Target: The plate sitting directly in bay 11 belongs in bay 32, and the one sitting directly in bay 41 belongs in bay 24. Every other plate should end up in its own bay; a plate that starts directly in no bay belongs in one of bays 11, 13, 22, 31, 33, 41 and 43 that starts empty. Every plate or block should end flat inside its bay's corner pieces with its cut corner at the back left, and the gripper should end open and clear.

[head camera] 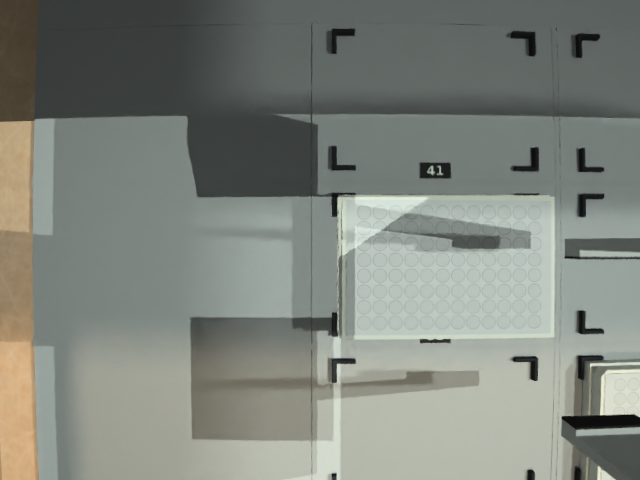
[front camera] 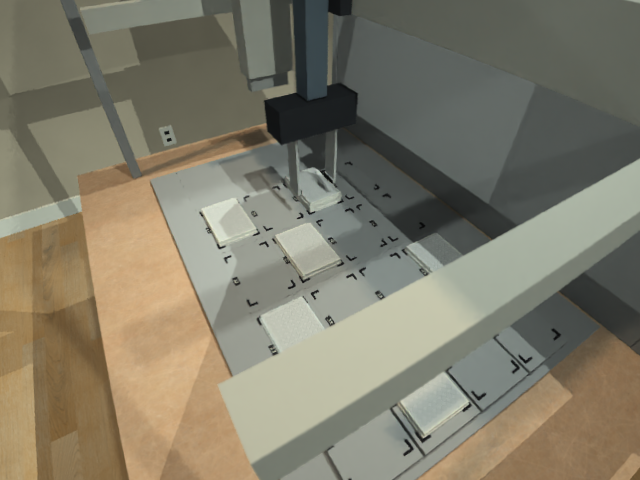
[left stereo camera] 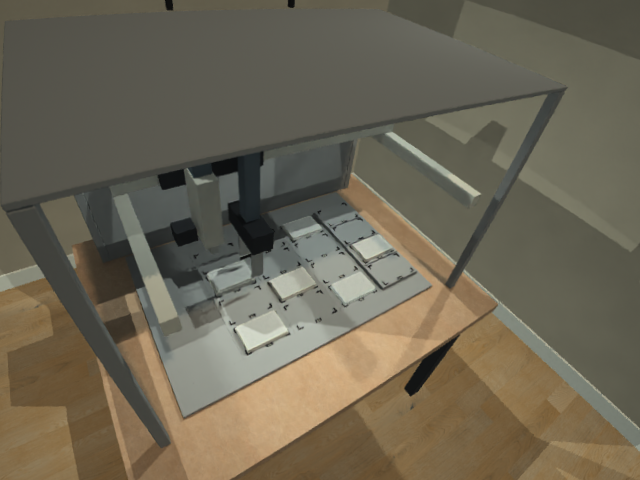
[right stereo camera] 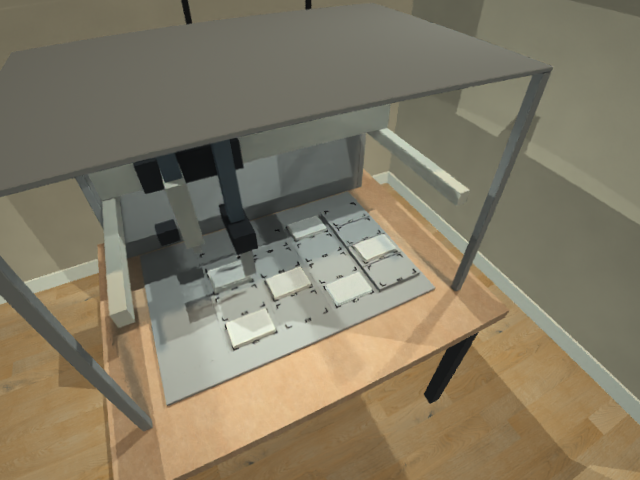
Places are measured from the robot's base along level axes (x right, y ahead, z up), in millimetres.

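Pixels of known places: gripper, fingertip midpoint: (head camera: pixel 600 337) (front camera: pixel 313 184) (left stereo camera: pixel 251 265) (right stereo camera: pixel 246 264); robot's base, origin of the base link: (front camera: pixel 201 213) (left stereo camera: pixel 247 353) (right stereo camera: pixel 234 349).
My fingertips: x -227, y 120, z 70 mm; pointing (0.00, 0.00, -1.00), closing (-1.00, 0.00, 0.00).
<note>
Ahead of a thing's pixels: the offset from my fingertips to its top centre. "spot": to the spot under its first point.
My gripper (front camera: pixel 313 189) (head camera: pixel 610 335) (left stereo camera: pixel 251 264) is open, its two jaws apart front to back with no plate held. It hangs over the right end of bay 31 and the bay 32 side. A clear-topped plate @(dy -56, dx -30, dz -43 mm) (front camera: pixel 318 189) (head camera: pixel 447 273) (left stereo camera: pixel 230 277) (right stereo camera: pixel 227 275) is over bay 31; it looks thick, and I cannot tell whether another piece lies under it. Plates lie in bay 11 @(spot: dy -47, dx +188, dz -56 mm) (front camera: pixel 227 221) (left stereo camera: pixel 261 330), bay 22 @(spot: dy +118, dx +81, dz -56 mm) (front camera: pixel 307 250) (left stereo camera: pixel 292 283), bay 13 @(spot: dy +250, dx +184, dz -56 mm) (front camera: pixel 292 322) (left stereo camera: pixel 353 288), bay 43 @(spot: dy +248, dx -134, dz -56 mm) (front camera: pixel 433 251) (left stereo camera: pixel 302 227) and bay 24 @(spot: dy +474, dx +80, dz -41 mm) (front camera: pixel 434 403) (left stereo camera: pixel 370 248).
The parked pipetting stage (front camera: pixel 256 41) (left stereo camera: pixel 205 206) hangs to the left of the gripper. A pale gantry beam (front camera: pixel 413 330) hides part of the deck in the front view. Bay 41 @(spot: dy -123, dx -97, dz -67 mm) (head camera: pixel 333 159) shows bare corner pieces, and bay 32 @(spot: dy +41, dx -68, dz -67 mm) (head camera: pixel 583 205) shows bare left corner pieces.
</note>
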